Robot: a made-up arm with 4 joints.
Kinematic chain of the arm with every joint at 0, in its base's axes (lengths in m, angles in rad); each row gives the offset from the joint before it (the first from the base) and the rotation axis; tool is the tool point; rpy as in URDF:
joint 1: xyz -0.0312 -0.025 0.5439 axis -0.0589 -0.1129 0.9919
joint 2: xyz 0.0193 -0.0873 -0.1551 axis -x
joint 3: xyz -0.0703 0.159 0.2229 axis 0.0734 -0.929 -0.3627
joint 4: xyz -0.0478 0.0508 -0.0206 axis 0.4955 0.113 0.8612
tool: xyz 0.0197 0.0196 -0.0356 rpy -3.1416 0 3.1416
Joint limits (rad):
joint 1: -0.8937..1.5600
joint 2: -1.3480..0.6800
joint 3: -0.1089..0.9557
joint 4: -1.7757..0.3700
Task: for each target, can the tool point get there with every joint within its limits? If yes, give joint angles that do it. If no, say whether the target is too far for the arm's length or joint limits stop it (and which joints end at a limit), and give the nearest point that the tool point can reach.
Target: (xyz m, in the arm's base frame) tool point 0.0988 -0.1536 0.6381
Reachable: yes | joints 1.2654 -1.1599 0.1566 -1.4771
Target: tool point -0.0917 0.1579 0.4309
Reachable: yes | joints 0.1818 0.4753 0.6065 -0.1247
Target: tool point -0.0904 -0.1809 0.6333
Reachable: yes | joints 0.0420 -1.1129 0.1700 -1.0611
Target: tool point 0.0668 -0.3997 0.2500
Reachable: no: joint limits stop it (at a limit: joint 2, joint 3, joint 4) | nearest point 0.0130 -0.2723 0.6002 | short by 0.376 m
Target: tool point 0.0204 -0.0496 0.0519
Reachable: no: joint limits stop it (at a limit: joint 1, joint 2, joint 4) | nearest point -0.2053 -0.0662 0.3278 | short by 0.357 m
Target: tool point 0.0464 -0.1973 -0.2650
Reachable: no: too far | nearest point -0.2053 -0.0841 0.3291 | short by 0.655 m
